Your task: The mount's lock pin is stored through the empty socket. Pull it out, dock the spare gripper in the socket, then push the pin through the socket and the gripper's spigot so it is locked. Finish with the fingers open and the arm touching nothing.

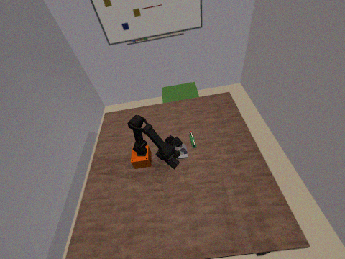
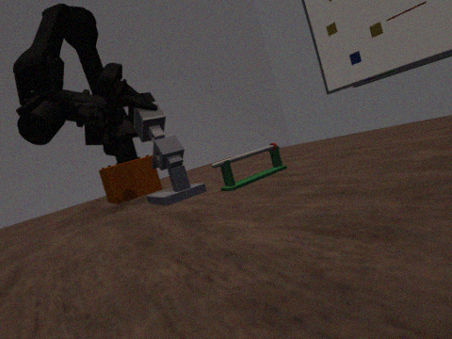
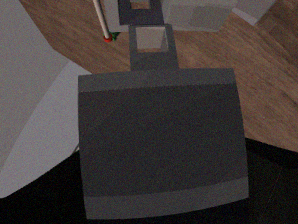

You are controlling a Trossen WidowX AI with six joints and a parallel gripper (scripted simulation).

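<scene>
The green rack lies 13 cm ahead of my gripper tip, 12 cm to the left of it and 13 cm below it. Also, from my gripper tip: grey mount: 5 cm ahead, 1 cm to the right, 10 cm below; spare gripper: 1 cm to the right.
</scene>
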